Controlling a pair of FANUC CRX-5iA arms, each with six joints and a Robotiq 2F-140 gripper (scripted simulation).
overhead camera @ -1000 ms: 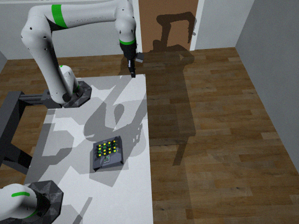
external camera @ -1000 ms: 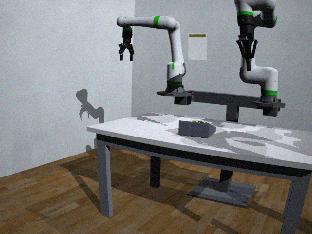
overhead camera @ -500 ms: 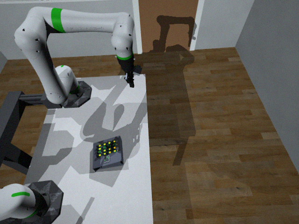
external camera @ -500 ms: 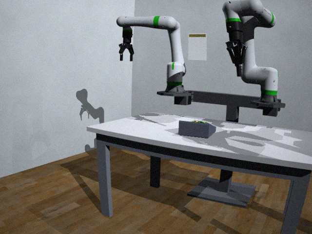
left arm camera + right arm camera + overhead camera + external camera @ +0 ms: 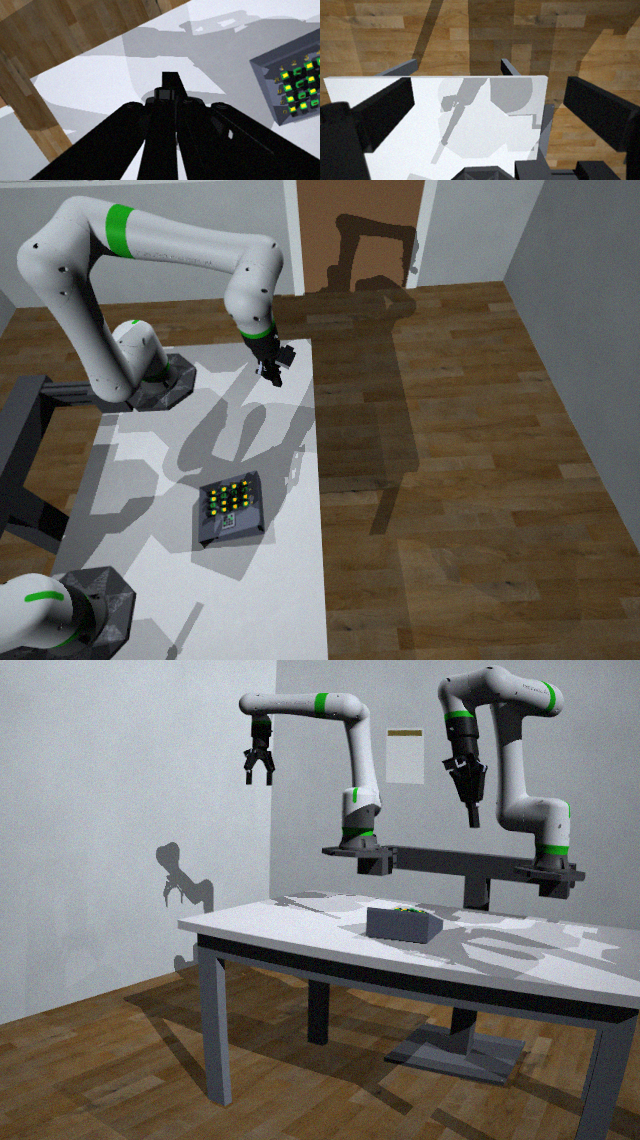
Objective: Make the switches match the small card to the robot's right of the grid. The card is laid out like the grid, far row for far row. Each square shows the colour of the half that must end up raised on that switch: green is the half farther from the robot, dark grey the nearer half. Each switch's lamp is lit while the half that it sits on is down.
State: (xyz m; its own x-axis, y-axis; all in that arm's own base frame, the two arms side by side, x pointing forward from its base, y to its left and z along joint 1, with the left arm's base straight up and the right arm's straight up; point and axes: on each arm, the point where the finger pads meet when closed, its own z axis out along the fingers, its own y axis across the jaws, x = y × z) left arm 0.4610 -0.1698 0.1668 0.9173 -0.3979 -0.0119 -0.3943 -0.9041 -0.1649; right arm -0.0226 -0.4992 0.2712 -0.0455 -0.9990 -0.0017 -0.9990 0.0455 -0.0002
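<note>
My left gripper is now 180 mm past the switch B1, 220 mm to the left of it and 320 mm above it. From my left hand the other things lie so: switch A2 (130 mm behind, 240 mm to the right, 310 mm below); then switch A1 (140 mm behind, 210 mm to the right, 310 mm below); then switch A3 (130 mm behind, 260 mm to the right, 310 mm below).
</note>
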